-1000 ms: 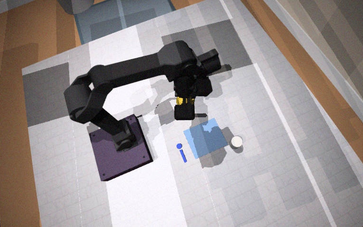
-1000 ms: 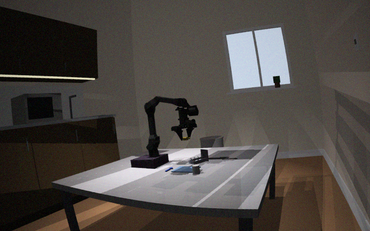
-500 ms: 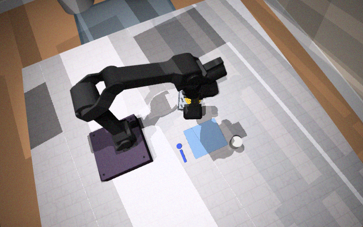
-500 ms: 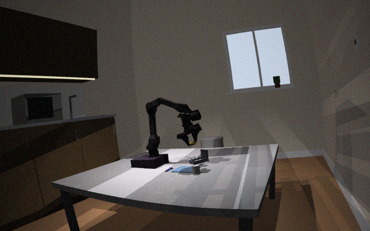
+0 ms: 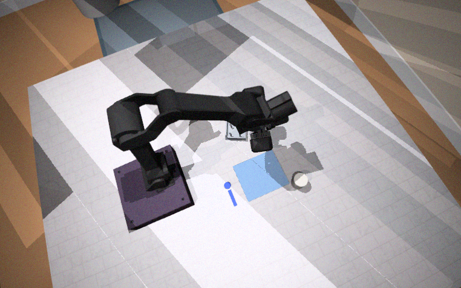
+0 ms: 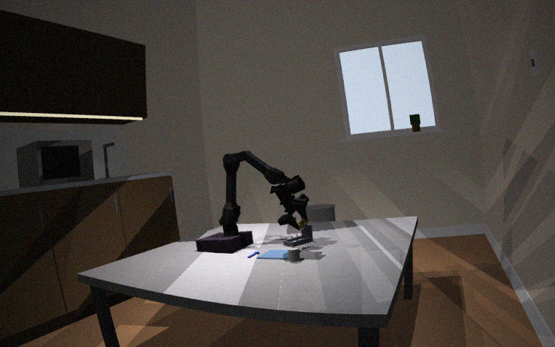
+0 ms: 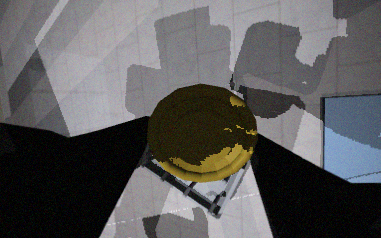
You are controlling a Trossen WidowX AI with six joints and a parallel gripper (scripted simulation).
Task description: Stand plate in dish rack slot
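Now: gripper tip 80 mm above the grey dish rack, 60 mm to the right of it and 60 mm past it. Also, from my gripper tip: light blue mat (140 mm to the right, 100 mm below, 70 mm behind); then white cup (220 mm to the right, 80 mm below, 20 mm ahead); then yellow plate (10 mm above).
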